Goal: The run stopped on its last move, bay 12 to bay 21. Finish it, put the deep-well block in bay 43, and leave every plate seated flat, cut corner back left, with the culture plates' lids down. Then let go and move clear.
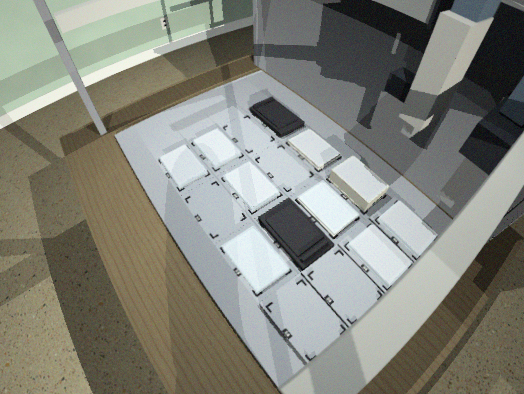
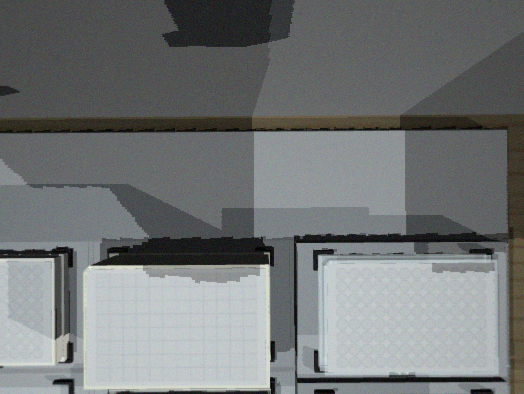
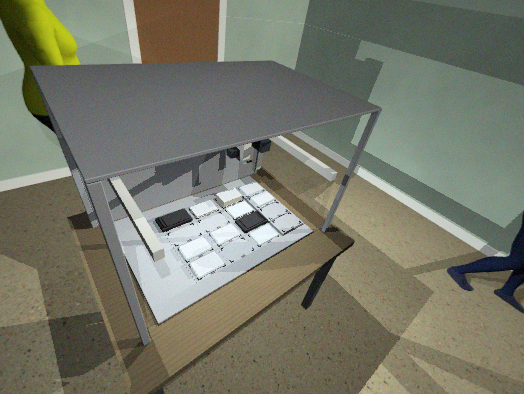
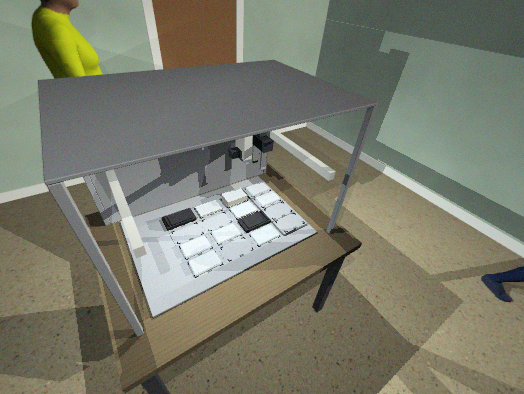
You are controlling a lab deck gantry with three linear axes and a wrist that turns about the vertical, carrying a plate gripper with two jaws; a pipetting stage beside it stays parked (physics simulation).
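Seen in the pictures: gripper, fingertip midpoint: (image 1: 453, 190) (image 3: 253, 165) (image 4: 258, 165); robot's base at its link origin: (image 1: 159, 160) (image 3: 199, 279) (image 4: 195, 277).
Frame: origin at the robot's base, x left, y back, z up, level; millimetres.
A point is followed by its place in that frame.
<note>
The cream deep-well block (image 1: 357, 180) @(y -393, x 350, z 42 mm) (image 2: 177, 325) @(y -393, x 365, z 42 mm) (image 3: 229, 198) @(y -374, x 336, z 42 mm) (image 4: 235, 198) @(y -381, x 331, z 42 mm) stands in back-row bay 43 and looks level. A pale plate (image 1: 217, 146) @(y -69, x 151, z 14 mm) (image 3: 195, 247) @(y -63, x 148, z 14 mm) (image 4: 195, 246) @(y -60, x 145, z 14 mm) lies in bay 21 and looks flat. Bay 12 (image 1: 212, 207) @(y -223, x 40, z 0 mm) holds no plate. A lidded clear plate (image 2: 410, 315) @(y -555, x 366, z 29 mm) (image 1: 407, 228) @(y -558, x 356, z 29 mm) sits at bay 44, lid apparently down. My gripper (image 4: 257, 158) @(y -580, x 406, z 160 mm) hangs high near the rear wall, away from the block, holding nothing; its small jaws seem apart. Cut corners are too small to tell.
Black plates (image 1: 276, 116) @(y -74, x 354, z 24 mm) (image 1: 296, 232) @(y -403, x 146, z 24 mm) sit in bays 41 and 23. Pale plates (image 1: 183, 166) @(y -75, x 41, z 14 mm) (image 1: 251, 185) @(y -235, x 147, z 14 mm) (image 1: 256, 258) @(y -397, x 43, z 17 mm) (image 1: 327, 207) @(y -395, x 251, z 17 mm) occupy several other bays. The pipetting stage's cream column (image 1: 440, 60) @(y -459, x 330, z 403 mm) hangs at the back right. Frame posts (image 3: 350, 172) (image 4: 102, 260) stand at the deck's sides.
</note>
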